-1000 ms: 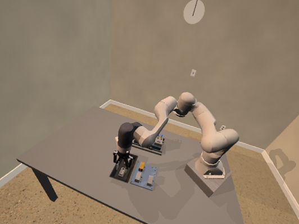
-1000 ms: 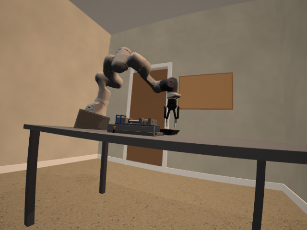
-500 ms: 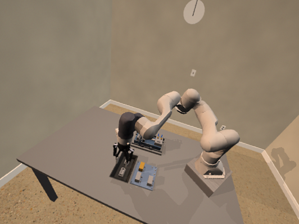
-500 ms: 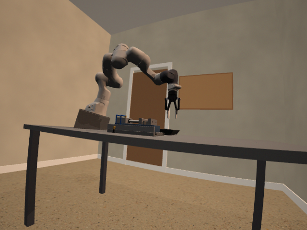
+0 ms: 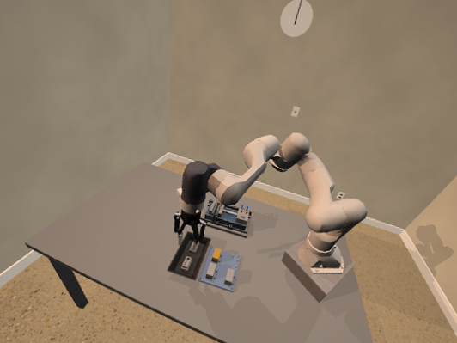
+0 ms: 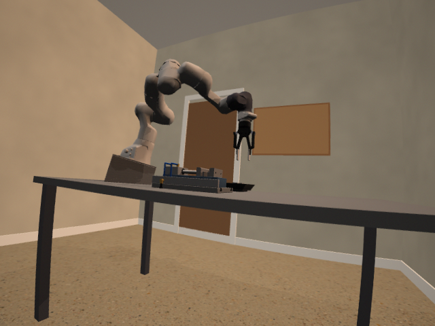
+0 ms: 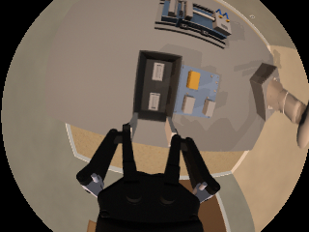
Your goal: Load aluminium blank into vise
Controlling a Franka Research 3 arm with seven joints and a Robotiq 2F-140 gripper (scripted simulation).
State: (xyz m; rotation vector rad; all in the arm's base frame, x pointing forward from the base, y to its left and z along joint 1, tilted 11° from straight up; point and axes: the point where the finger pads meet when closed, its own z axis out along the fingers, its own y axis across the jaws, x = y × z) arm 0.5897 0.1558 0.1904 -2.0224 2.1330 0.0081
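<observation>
Right now my hand is 190 mm above the brass blank, 130 mm past it and 100 mm to the left of it. From my hand the other things lie so: vise: 370 mm to the right, 170 mm below, 130 mm behind.
</observation>
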